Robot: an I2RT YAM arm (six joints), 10 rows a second.
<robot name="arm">
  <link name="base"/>
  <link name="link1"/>
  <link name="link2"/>
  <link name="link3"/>
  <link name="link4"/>
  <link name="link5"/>
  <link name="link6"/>
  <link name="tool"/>
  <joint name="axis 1" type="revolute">
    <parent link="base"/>
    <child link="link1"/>
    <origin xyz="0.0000 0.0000 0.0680"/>
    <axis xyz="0 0 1"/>
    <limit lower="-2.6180" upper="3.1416"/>
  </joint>
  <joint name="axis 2" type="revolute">
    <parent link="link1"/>
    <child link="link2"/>
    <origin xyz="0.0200 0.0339 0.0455"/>
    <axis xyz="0 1 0"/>
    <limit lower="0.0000" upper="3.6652"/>
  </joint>
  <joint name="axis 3" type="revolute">
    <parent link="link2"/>
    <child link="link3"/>
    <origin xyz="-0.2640 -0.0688 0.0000"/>
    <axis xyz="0 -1 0"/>
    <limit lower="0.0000" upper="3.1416"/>
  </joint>
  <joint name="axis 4" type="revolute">
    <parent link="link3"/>
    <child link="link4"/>
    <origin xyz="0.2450 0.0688 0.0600"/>
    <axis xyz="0 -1 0"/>
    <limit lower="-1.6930" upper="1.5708"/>
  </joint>
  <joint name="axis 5" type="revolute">
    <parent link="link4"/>
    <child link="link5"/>
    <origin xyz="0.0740 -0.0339 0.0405"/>
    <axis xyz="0 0 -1"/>
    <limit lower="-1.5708" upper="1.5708"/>
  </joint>
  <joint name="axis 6" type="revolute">
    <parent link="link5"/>
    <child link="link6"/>
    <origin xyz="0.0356 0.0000 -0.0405"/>
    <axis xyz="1 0 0"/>
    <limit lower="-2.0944" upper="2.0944"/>
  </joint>
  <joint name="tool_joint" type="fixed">
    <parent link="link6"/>
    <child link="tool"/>
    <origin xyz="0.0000 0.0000 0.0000" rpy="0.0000 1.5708 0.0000"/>
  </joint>
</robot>
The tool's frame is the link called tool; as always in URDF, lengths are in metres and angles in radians.
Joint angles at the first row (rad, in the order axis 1, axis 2, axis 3, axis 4, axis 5, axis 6):
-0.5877 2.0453 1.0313 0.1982 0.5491 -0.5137
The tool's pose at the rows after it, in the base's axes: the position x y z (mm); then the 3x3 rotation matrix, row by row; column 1 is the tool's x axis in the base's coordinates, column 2 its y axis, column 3 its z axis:
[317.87 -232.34 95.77], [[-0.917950 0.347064 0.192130], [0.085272 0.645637 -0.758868], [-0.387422 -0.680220 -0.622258]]
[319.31 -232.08 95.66], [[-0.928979 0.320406 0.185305], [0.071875 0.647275 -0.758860], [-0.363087 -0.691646 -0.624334]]
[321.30 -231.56 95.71], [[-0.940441 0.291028 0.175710], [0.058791 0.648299 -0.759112], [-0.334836 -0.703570 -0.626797]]
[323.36 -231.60 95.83], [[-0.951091 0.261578 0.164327], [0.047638 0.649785 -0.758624], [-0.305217 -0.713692 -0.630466]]
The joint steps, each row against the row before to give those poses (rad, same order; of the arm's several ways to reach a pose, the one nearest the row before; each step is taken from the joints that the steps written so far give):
0.0042 0.0034 0.0061 -0.0088 0.0065 -0.0232
0.0031 0.0038 0.0084 -0.0126 0.0065 -0.0229
0.0046 0.0046 0.0115 -0.0179 0.0095 -0.0229
0.0034 0.0057 0.0144 -0.0221 0.0092 -0.0217

